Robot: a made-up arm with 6 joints.
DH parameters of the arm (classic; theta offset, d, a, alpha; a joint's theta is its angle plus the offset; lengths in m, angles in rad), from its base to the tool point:
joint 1: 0 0.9 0.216 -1.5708
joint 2: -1.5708 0 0.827 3.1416
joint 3: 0 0 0.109 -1.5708
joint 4: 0 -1.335 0 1.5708
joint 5: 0 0 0 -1.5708
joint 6: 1.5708 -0.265 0 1.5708
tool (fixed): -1.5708 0 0 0
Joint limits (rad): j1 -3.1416..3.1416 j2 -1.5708..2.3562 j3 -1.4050..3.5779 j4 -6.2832..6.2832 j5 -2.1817..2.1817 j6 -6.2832..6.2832
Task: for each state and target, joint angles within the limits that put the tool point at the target. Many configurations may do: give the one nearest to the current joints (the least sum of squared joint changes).
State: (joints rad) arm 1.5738 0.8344 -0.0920 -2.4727 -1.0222 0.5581
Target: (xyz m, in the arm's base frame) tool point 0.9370 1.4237 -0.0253
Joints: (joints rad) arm 0.9174 1.0779 -0.1613 -2.5394 -0.9419 0.5581
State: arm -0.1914 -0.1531 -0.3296 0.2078 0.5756 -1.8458
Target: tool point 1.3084 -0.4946 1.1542
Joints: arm -0.3823 -0.3805 -0.8742 0.1994 0.5906 -1.8458
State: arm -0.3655 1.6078 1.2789 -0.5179 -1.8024 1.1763
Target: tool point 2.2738 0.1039 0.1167
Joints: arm -0.0156 1.7741 1.3944 -0.5654 -1.3785 1.1763
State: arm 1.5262 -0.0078 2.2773 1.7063 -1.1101 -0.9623
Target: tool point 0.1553 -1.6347 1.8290
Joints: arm 1.5281 -0.4749 2.4358 1.7367 -1.0369 -0.9623
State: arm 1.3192 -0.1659 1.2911 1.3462 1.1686 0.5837
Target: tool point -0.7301 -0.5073 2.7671
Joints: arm 0.9024 -0.4383 1.5780 1.3614 1.6370 0.5837
